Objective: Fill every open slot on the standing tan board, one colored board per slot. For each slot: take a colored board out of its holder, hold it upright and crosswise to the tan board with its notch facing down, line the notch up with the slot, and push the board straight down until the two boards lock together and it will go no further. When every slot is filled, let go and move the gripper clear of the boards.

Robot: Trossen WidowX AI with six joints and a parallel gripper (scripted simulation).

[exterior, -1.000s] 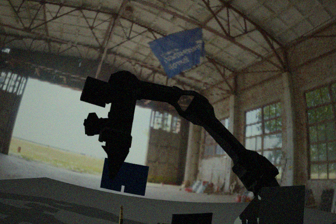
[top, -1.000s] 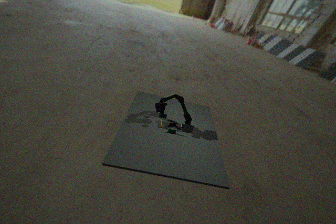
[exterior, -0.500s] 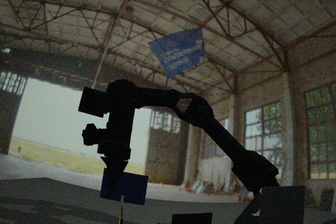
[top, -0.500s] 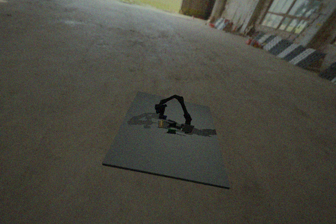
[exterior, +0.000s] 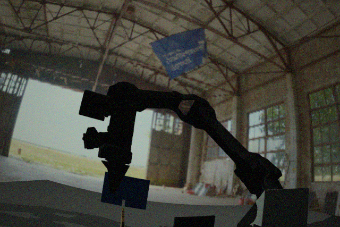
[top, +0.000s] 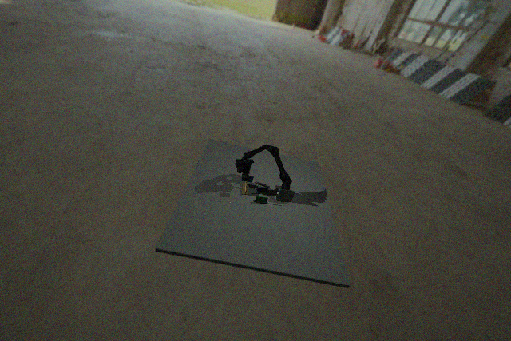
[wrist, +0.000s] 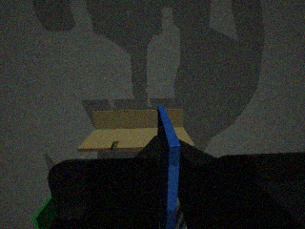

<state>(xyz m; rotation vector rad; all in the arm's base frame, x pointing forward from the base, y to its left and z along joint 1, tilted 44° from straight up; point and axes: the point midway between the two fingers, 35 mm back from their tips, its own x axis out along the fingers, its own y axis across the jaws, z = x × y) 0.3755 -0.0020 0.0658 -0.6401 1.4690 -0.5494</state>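
Now: gripper tip 70 mm above the tan board, 30 mm past it and 20 mm to the right of it. From my gripper tip the other things lie so: green board (170 mm behind, 150 mm to the left, 70 mm below); dark flat piece (180 mm behind, 70 mm below, 40 mm to the left); blue board (30 mm behind).
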